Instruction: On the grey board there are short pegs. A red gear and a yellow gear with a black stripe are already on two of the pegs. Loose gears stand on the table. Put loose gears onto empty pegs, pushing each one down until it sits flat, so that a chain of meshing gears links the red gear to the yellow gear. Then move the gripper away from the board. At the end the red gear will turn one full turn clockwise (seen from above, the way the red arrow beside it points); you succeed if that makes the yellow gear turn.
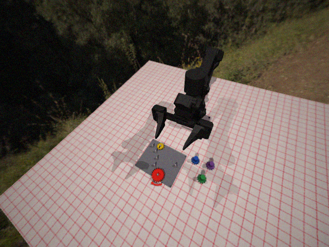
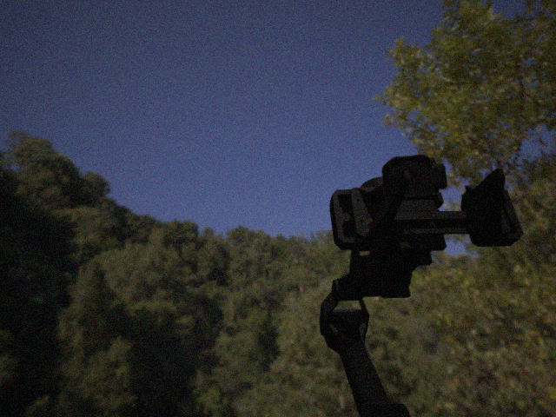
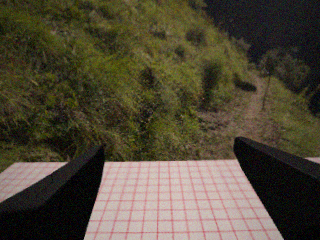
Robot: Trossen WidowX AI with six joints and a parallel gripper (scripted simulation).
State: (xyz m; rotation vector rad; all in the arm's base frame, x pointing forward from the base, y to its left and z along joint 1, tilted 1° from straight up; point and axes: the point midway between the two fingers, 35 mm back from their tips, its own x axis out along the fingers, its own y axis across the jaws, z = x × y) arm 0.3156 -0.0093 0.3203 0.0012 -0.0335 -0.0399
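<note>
Right now the purple gear is 33 cm below my gripper tip, 15 cm to the left of it and 11 cm behind it. The rest, counted from my gripper tip: green gear 33 cm below, 13 cm to the left, 4 cm behind; then blue gear 33 cm below, 11 cm behind, 8 cm to the left; then red gear 33 cm below, 7 cm to the right, 3 cm ahead.
</note>
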